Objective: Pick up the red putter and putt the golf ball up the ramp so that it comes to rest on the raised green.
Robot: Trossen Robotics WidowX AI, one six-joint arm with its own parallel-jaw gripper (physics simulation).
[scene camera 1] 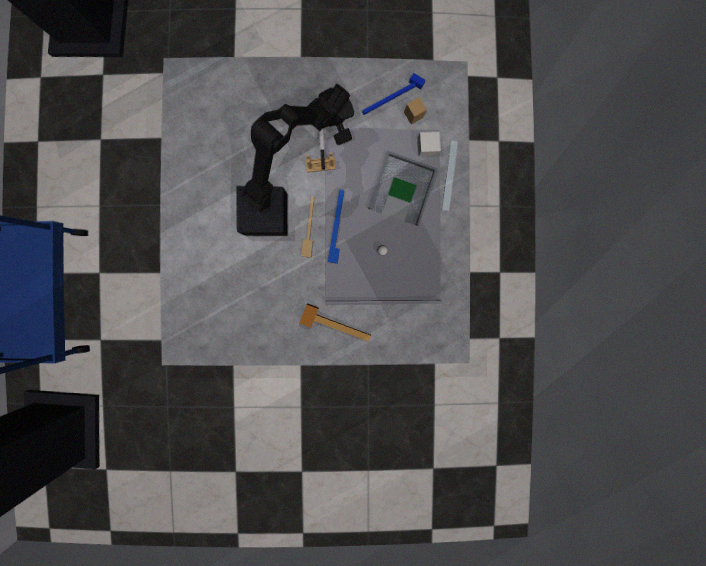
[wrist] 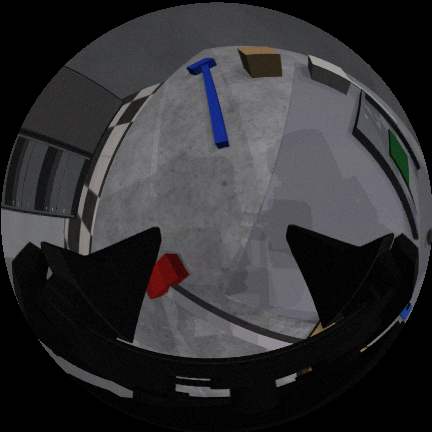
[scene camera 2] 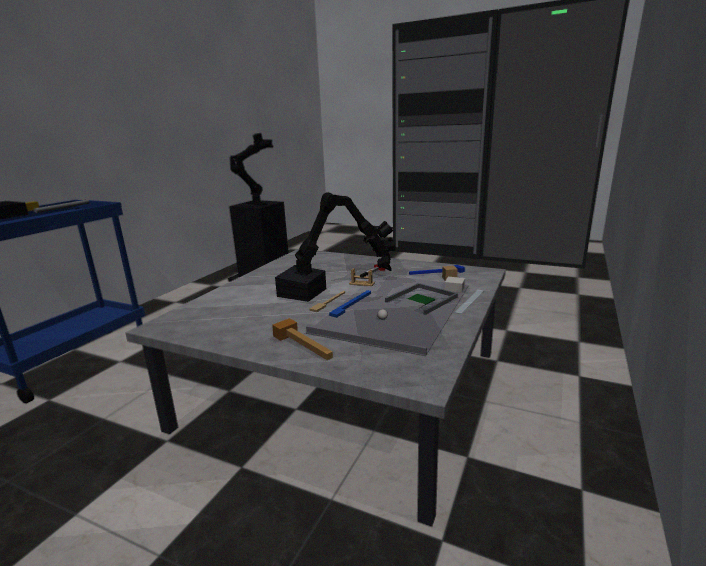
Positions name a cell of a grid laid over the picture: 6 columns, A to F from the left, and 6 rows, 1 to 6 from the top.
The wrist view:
gripper: D4
blue putter: D2, on the table
tan block: D1, on the table
grey putting mat: E3
raised green: E2
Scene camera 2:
wooden mallet: C4, on the table
grey putting mat: D4
raised green: D4
